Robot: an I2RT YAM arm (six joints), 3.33 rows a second.
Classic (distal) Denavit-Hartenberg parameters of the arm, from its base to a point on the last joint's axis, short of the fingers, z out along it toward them. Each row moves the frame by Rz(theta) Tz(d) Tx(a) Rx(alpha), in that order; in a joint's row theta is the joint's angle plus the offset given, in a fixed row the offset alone. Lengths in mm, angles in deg.
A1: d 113.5  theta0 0  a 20  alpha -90
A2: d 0  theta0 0  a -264  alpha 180
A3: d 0  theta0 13.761  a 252.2  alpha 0
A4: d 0  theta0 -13.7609  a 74  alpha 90
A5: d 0  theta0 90  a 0  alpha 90
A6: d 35.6  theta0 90  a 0  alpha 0
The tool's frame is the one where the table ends.
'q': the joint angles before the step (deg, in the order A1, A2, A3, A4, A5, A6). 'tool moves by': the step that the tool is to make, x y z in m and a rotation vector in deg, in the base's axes. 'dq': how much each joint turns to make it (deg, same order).
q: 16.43, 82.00, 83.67, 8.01, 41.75, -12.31
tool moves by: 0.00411, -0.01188, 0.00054, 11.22, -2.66, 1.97
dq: -2.45, 0.35, 1.85, -5.01, -2.99, 13.95
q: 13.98, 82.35, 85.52, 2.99, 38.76, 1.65
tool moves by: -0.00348, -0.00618, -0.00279, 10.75, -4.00, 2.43
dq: -1.15, -1.23, -1.23, -1.14, -2.64, 12.39
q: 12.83, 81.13, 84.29, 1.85, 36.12, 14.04
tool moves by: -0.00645, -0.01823, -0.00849, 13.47, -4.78, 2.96
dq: -3.51, -2.64, -3.69, -0.08, -5.51, 15.29
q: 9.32, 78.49, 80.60, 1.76, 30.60, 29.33
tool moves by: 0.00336, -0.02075, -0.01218, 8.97, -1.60, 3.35
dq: -4.57, -0.53, -2.47, 0.01, -7.48, 10.20
